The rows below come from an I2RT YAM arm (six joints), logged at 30 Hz.
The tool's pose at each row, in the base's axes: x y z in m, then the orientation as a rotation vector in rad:
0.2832 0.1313 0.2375 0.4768 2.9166 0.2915
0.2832 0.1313 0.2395 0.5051 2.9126 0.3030
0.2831 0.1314 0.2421 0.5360 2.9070 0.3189
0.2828 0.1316 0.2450 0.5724 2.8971 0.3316
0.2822 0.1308 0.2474 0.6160 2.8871 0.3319
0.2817 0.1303 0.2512 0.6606 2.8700 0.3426
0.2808 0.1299 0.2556 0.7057 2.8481 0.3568
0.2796 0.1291 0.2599 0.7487 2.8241 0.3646
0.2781 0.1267 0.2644 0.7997 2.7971 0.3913
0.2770 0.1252 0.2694 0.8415 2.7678 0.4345
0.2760 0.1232 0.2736 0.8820 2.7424 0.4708
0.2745 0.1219 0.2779 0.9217 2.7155 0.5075
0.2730 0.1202 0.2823 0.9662 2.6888 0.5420
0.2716 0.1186 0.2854 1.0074 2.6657 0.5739
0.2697 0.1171 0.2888 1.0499 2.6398 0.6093
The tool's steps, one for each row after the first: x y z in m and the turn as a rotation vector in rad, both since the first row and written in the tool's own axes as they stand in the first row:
-0.0003 0.0004 -0.0019 -0.0059 0.0009 0.0198
-0.0005 0.0011 -0.0044 -0.0147 0.0017 0.0418
-0.0006 0.0018 -0.0073 -0.0218 -0.0012 0.0673
-0.0006 0.0014 -0.0098 -0.0203 -0.0055 0.0970
-0.0008 0.0016 -0.0137 -0.0268 -0.0137 0.1285
-0.0007 0.0019 -0.0182 -0.0365 -0.0248 0.1610
-0.0004 0.0018 -0.0227 -0.0426 -0.0389 0.1921
-0.0004 0.0001 -0.0278 -0.0606 -0.0494 0.2303
-0.0006 -0.0005 -0.0331 -0.0907 -0.0586 0.2639
-0.0009 -0.0018 -0.0376 -0.1155 -0.0648 0.2961
-0.0005 -0.0025 -0.0423 -0.1410 -0.0714 0.3281
-0.0003 -0.0035 -0.0471 -0.1644 -0.0761 0.3635
0.0001 -0.0048 -0.0507 -0.1855 -0.0779 0.3962
0.0009 -0.0060 -0.0546 -0.2092 -0.0799 0.4305

